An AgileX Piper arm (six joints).
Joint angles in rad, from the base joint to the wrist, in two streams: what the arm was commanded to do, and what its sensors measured. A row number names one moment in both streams.
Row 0, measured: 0.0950, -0.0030, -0.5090, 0.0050, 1.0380, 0.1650
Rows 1 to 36, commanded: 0.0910, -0.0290, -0.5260, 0.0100, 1.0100, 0.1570; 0.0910, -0.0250, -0.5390, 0.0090, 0.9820, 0.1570; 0.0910, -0.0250, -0.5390, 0.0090, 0.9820, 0.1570; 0.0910, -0.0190, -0.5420, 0.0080, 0.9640, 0.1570; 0.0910, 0.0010, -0.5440, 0.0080, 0.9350, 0.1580; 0.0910, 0.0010, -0.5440, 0.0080, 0.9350, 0.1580; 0.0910, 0.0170, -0.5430, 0.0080, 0.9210, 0.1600; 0.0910, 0.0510, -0.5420, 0.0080, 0.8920, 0.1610; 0.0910, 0.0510, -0.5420, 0.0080, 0.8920, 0.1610; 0.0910, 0.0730, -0.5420, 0.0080, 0.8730, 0.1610; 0.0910, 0.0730, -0.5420, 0.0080, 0.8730, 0.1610; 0.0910, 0.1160, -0.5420, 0.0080, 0.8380, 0.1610; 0.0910, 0.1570, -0.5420, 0.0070, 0.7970, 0.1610; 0.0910, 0.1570, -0.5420, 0.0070, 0.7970, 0.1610; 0.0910, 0.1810, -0.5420, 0.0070, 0.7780, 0.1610; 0.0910, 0.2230, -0.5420, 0.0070, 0.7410, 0.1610; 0.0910, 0.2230, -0.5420, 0.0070, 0.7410, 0.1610; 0.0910, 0.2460, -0.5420, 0.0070, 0.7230, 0.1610; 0.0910, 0.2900, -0.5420, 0.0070, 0.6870, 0.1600; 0.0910, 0.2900, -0.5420, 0.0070, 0.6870, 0.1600; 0.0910, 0.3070, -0.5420, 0.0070, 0.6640, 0.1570; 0.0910, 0.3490, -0.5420, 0.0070, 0.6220, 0.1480; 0.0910, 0.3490, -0.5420, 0.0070, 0.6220, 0.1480; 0.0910, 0.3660, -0.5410, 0.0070, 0.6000, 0.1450; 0.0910, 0.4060, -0.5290, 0.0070, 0.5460, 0.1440; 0.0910, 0.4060, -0.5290, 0.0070, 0.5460, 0.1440; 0.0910, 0.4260, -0.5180, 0.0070, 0.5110, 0.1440; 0.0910, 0.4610, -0.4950, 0.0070, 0.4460, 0.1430; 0.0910, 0.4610, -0.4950, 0.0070, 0.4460, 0.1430; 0.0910, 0.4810, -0.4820, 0.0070, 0.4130, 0.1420; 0.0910, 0.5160, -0.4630, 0.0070, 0.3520, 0.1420; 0.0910, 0.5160, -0.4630, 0.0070, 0.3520, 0.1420; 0.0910, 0.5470, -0.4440, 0.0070, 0.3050, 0.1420; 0.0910, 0.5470, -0.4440, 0.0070, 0.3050, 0.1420; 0.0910, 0.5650, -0.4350, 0.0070, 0.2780, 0.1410; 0.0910, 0.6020, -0.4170, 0.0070, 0.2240, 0.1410
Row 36, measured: 0.0950, 0.5650, -0.4390, 0.0060, 0.3110, 0.1540
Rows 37 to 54, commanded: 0.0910, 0.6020, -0.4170, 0.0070, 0.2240, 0.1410; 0.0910, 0.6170, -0.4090, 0.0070, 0.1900, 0.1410; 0.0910, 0.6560, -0.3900, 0.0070, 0.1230, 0.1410; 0.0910, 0.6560, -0.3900, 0.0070, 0.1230, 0.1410; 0.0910, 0.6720, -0.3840, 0.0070, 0.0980, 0.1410; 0.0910, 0.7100, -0.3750, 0.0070, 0.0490, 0.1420; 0.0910, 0.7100, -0.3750, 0.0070, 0.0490, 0.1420; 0.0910, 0.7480, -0.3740, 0.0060, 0.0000, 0.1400; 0.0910, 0.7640, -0.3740, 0.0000, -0.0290, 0.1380; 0.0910, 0.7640, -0.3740, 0.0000, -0.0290, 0.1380; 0.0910, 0.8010, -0.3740, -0.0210, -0.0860, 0.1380; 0.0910, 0.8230, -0.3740, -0.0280, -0.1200, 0.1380; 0.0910, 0.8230, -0.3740, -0.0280, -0.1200, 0.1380; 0.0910, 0.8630, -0.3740, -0.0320, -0.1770, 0.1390; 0.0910, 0.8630, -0.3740, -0.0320, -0.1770, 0.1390; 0.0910, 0.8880, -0.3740, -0.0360, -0.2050, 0.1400; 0.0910, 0.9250, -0.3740, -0.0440, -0.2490, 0.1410; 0.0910, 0.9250, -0.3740, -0.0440, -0.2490, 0.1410
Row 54, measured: 0.0950, 0.8830, -0.3760, -0.0220, -0.1680, 0.1470
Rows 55 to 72, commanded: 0.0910, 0.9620, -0.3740, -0.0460, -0.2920, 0.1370; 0.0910, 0.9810, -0.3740, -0.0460, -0.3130, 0.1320; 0.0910, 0.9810, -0.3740, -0.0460, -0.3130, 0.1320; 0.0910, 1.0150, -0.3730, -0.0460, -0.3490, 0.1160; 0.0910, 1.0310, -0.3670, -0.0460, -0.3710, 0.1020; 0.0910, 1.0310, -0.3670, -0.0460, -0.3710, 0.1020; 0.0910, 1.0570, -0.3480, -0.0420, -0.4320, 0.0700; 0.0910, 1.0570, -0.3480, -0.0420, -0.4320, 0.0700; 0.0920, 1.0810, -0.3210, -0.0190, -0.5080, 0.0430; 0.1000, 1.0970, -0.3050, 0.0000, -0.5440, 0.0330; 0.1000, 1.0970, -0.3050, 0.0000, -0.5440, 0.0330; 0.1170, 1.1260, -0.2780, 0.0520, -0.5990, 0.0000; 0.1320, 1.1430, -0.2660, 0.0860, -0.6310, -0.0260; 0.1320, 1.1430, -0.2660, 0.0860, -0.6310, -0.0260; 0.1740, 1.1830, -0.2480, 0.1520, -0.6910, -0.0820; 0.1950, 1.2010, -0.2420, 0.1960, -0.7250, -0.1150; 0.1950, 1.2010, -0.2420, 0.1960, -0.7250, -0.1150; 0.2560, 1.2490, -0.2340, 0.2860, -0.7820, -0.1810
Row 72, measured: 0.1870, 1.1990, -0.2470, 0.1640, -0.6790, -0.0810
